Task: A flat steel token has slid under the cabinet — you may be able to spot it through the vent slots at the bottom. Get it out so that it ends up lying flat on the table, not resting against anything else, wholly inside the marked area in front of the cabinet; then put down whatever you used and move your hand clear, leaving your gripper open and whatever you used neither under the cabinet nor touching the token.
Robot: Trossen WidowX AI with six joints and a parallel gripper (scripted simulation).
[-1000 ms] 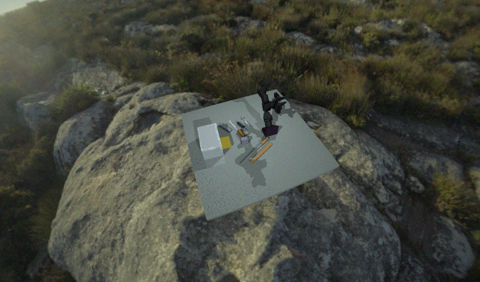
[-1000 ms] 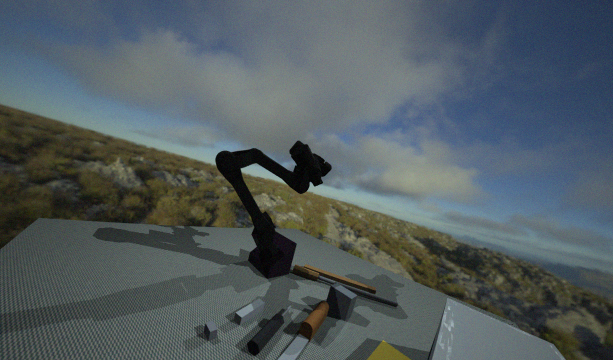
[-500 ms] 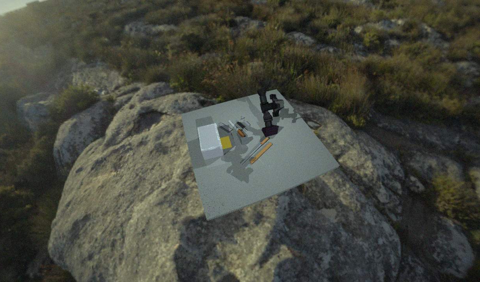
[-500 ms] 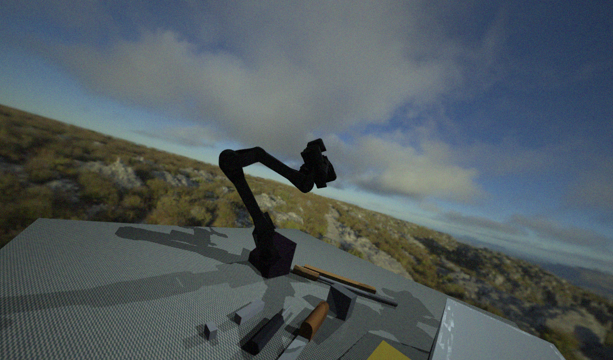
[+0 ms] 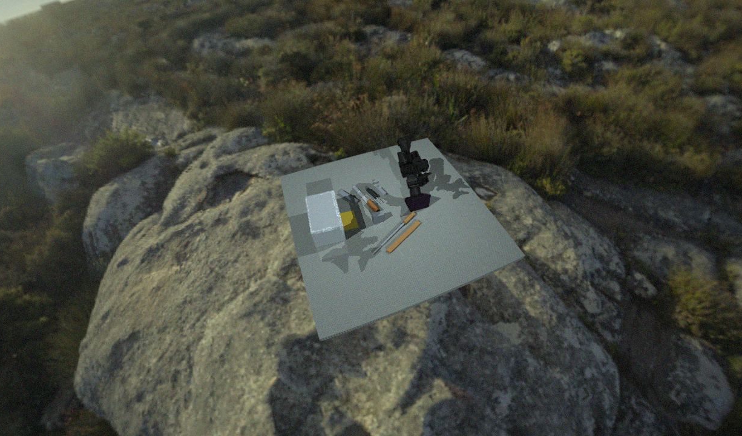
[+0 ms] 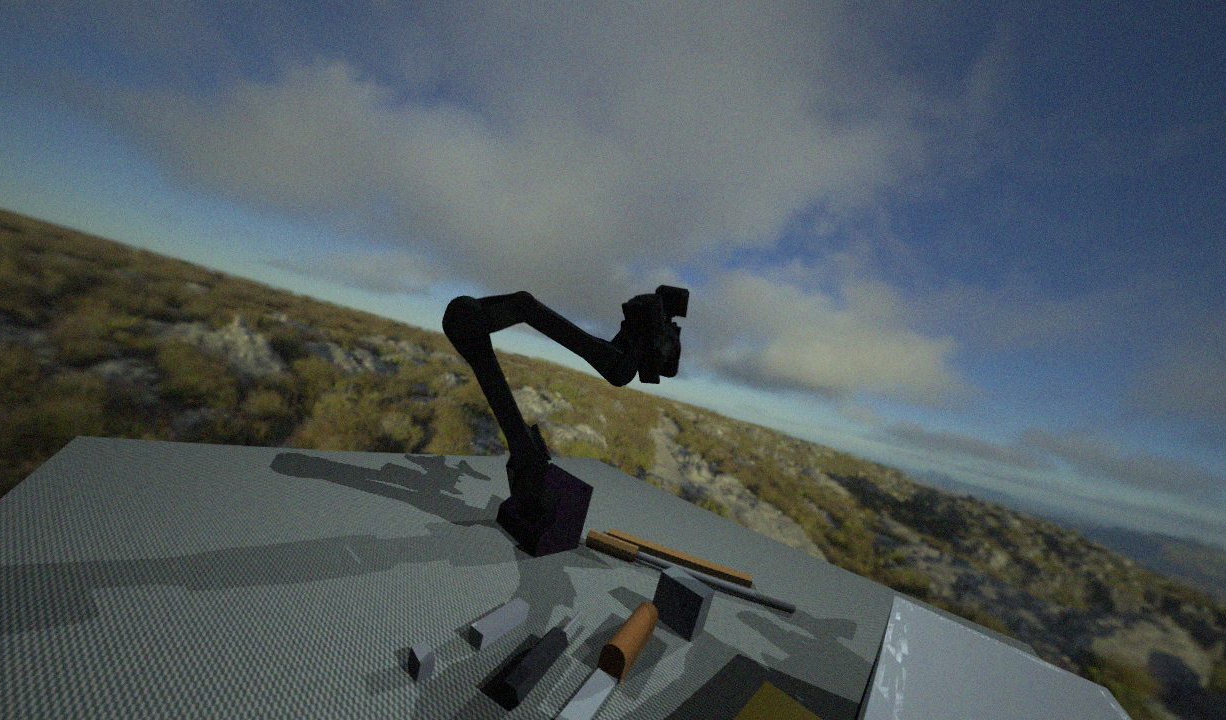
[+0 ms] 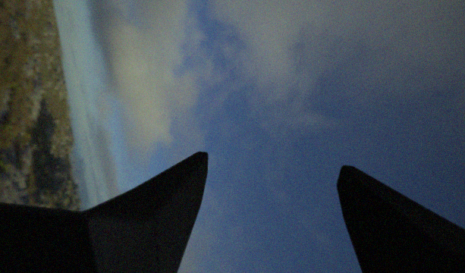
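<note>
Now: gripper tip 22 cm short of the grey block, 16 cm to the left of it and 46 cm above it. From my gripper tip the other things lie so: grey bar 9 cm ahead, 38 cm to the right, 48 cm below; then small grey cube 9 cm ahead, 48 cm to the right, 48 cm below; then wooden stick 12 cm ahead, 3 cm to the left, 48 cm below.
</note>
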